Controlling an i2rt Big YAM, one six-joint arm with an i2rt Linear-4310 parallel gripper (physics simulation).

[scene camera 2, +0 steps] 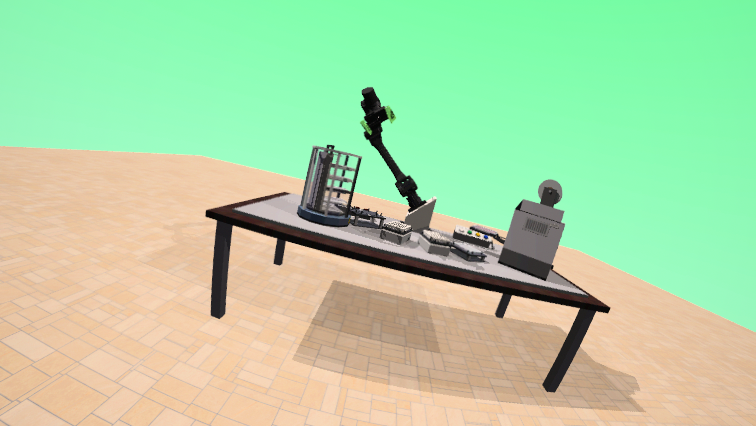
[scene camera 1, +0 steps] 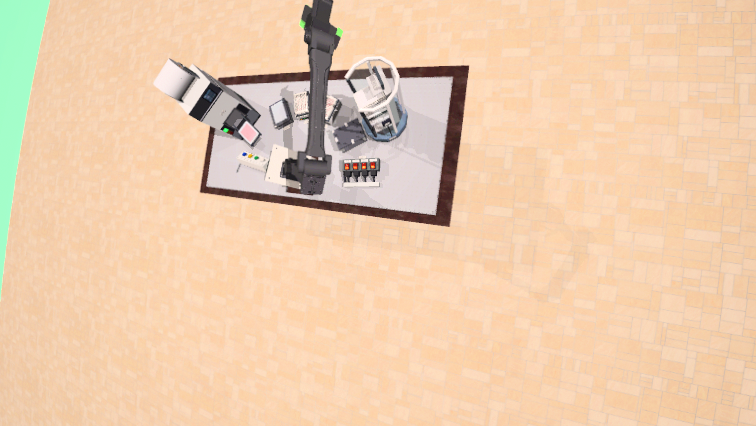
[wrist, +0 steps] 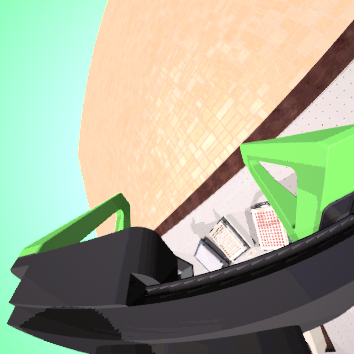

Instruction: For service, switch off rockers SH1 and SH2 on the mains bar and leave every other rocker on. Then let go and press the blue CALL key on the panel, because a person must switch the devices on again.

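Places are measured from the arm's base along level axes (x ahead, y right, z down), in centimetres.
Pixels of known places: gripper, between the fingertips: [scene camera 2: 380, 128] [wrist: 179, 176]; arm's base, origin of its link: [scene camera 2: 418, 207].
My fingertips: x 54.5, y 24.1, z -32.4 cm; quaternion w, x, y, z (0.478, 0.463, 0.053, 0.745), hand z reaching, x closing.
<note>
For each thing: its top centre in the pictures, then the offset to it from my fingertips.
- panel, centre of its top: [scene camera 2: 474, 229] [scene camera 1: 249, 159] dx -51.1, dy -59.6, dz +36.3 cm
- round barred carousel, centre of its top: [scene camera 2: 339, 147] [scene camera 1: 368, 80] dx -14.4, dy +18.8, dz +10.3 cm
- dark rack, centre of its top: [scene camera 2: 367, 209] [scene camera 1: 347, 132] dx -26.6, dy +0.9, dz +37.1 cm
- grey machine, centre of its top: [scene camera 2: 551, 180] [scene camera 1: 162, 73] dx -22.4, dy -83.9, dz -0.9 cm
The mains bar [scene camera 1: 360, 177] lies right of the arm's base in scene camera 1, with several red-orange rockers [scene camera 1: 355, 166] in a row. Their labels and tilt are too small to read. It cannot be made out surely in scene camera 2. The panel [scene camera 1: 262, 163] [scene camera 2: 465, 238] lies left of the arm's base in scene camera 1. Its blue key [scene camera 1: 244, 154] [scene camera 2: 486, 237] is at one end, beside yellow and green keys. My gripper [scene camera 1: 321, 28] [scene camera 2: 378, 120] [wrist: 179, 176] is open and empty, high above the table and far from both bar and panel.
A round barred carousel [scene camera 1: 403, 128] [scene camera 2: 323, 217] stands near a dark rack [scene camera 1: 349, 136]. A grey machine [scene camera 1: 226, 112] [scene camera 2: 534, 232] stands at the opposite end. Small trays [scene camera 1: 280, 113] [scene camera 2: 396, 231] [wrist: 227, 240] lie between them. A pale upright board [scene camera 1: 276, 165] [scene camera 2: 421, 215] stands by the arm's base.
</note>
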